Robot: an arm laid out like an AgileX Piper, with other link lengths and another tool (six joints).
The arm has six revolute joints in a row. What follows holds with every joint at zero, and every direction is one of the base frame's. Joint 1 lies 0.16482 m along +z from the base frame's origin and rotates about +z. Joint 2 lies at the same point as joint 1 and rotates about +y. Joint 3 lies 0.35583 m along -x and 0.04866 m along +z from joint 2 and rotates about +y. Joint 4 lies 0.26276 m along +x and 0.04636 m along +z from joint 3 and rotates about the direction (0.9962, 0, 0.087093). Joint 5 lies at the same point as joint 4 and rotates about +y. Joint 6 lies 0.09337 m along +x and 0.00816 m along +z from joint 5 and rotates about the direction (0.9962, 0, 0.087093). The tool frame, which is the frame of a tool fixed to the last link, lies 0.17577 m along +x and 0.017 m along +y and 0.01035 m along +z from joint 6; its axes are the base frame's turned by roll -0.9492, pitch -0.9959 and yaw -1.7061 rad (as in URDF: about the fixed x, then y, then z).
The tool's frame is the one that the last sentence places.
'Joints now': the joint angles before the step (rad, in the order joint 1, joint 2, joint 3, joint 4, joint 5, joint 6). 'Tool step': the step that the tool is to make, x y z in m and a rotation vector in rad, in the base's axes. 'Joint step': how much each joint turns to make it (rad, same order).
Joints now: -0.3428 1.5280 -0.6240 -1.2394 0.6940 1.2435
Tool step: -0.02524 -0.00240 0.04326 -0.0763 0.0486 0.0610
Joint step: -0.0001 -0.1453 0.0000 0.0606 0.0727 -0.2239
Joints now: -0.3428 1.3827 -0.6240 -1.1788 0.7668 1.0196
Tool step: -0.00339 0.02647 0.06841 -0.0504 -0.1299 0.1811
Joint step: 0.0001 -0.2734 -0.0072 0.1234 -0.0776 -0.2919
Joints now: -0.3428 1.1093 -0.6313 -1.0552 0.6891 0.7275
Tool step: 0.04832 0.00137 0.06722 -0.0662 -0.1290 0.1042
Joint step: 0.0124 0.0005 -0.1507 0.0125 -0.0670 -0.0755
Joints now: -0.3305 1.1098 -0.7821 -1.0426 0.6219 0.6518
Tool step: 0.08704 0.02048 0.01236 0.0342 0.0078 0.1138
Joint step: 0.0953 0.1900 -0.2043 0.0815 -0.0043 -0.0688
